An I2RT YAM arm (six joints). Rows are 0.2 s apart.
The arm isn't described. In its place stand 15 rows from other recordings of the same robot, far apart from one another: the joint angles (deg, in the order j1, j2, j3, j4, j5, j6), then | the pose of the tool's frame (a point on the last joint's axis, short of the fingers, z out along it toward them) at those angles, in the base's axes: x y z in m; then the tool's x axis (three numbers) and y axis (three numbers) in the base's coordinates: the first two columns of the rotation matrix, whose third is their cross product.
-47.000, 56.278, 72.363, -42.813, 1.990, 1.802 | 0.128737, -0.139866, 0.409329, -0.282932, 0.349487, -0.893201, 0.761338, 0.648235, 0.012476
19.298, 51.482, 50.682, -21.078, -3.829, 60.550 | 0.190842, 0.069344, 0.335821, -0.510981, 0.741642, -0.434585, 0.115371, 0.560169, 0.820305
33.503, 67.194, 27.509, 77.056, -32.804, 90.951 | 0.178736, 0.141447, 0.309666, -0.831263, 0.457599, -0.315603, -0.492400, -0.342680, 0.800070
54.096, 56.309, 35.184, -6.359, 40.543, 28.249 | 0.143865, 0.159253, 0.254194, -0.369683, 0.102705, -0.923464, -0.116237, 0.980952, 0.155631
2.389, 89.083, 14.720, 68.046, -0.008, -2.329 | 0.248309, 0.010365, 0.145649, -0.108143, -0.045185, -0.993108, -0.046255, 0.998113, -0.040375
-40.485, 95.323, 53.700, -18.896, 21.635, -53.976 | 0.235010, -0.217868, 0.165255, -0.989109, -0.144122, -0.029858, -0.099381, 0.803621, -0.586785
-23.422, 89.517, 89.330, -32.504, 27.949, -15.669 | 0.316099, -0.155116, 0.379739, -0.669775, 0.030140, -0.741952, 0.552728, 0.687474, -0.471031
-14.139, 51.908, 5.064, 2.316, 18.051, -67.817 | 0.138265, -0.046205, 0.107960, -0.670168, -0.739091, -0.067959, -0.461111, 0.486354, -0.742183
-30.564, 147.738, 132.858, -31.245, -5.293, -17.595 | 0.493586, -0.287674, 0.170599, -0.728077, 0.080400, -0.680764, 0.242538, 0.959074, -0.146124
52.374, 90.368, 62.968, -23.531, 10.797, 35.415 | 0.210106, 0.261650, 0.233414, -0.795361, -0.099427, -0.597925, -0.300628, 0.921283, 0.246699
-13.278, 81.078, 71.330, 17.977, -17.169, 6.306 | 0.330967, -0.067305, 0.407418, 0.131332, 0.076834, -0.988356, -0.079809, 0.994575, 0.066712
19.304, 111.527, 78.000, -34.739, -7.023, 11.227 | 0.371104, 0.134600, 0.172222, -0.932110, -0.121746, -0.341099, -0.193046, 0.963878, 0.183498
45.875, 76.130, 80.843, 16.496, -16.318, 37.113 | 0.199455, 0.220009, 0.488862, -0.324861, 0.496807, -0.804766, -0.846773, 0.226206, 0.481462
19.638, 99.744, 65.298, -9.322, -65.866, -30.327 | 0.332484, 0.153136, 0.223336, -0.179558, -0.283276, -0.942080, -0.983331, 0.023833, 0.180254
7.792, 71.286, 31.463, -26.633, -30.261, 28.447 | 0.199417, 0.045396, 0.156695, -0.949405, 0.285355, -0.131156, 0.154335, 0.787646, 0.596485
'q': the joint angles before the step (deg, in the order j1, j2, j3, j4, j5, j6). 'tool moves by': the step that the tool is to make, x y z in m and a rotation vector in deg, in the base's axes. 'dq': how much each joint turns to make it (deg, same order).
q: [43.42 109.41 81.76 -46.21 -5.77 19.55]
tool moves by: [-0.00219 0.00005 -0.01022 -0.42 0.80 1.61]
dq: [0.17 0.61 -1.45 1.06 -0.62 -1.32]
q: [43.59 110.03 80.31 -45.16 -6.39 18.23]
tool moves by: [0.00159 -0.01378 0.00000 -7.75 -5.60 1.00]
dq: [-0.87 -1.26 -1.52 -1.11 8.72 -4.17]
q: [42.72 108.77 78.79 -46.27 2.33 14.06]
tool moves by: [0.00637 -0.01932 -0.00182 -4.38 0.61 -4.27]
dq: [-2.60 -0.27 -0.50 -3.19 3.17 1.04]
